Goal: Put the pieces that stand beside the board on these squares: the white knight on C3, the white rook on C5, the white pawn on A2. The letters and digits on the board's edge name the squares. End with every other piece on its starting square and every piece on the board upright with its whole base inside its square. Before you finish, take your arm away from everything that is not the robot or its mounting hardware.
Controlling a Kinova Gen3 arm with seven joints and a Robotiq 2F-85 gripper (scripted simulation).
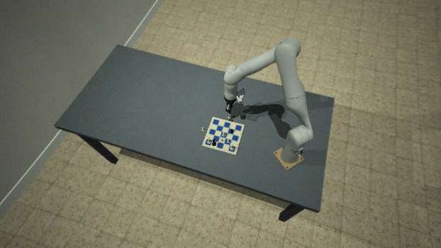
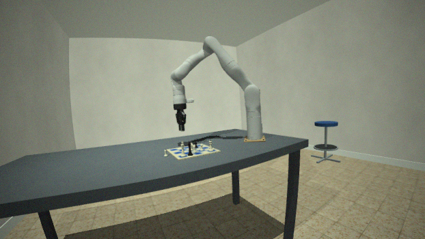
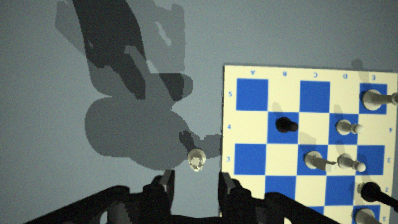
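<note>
My hand is 10 cm above the white rook. Also, from my hand: white king: 20 cm to the left, 10 cm ahead, 8 cm below; black pawn: 11 cm to the left, 9 cm below, 3 cm behind; chessboard: 14 cm to the left, 11 cm below, 2 cm ahead.
</note>
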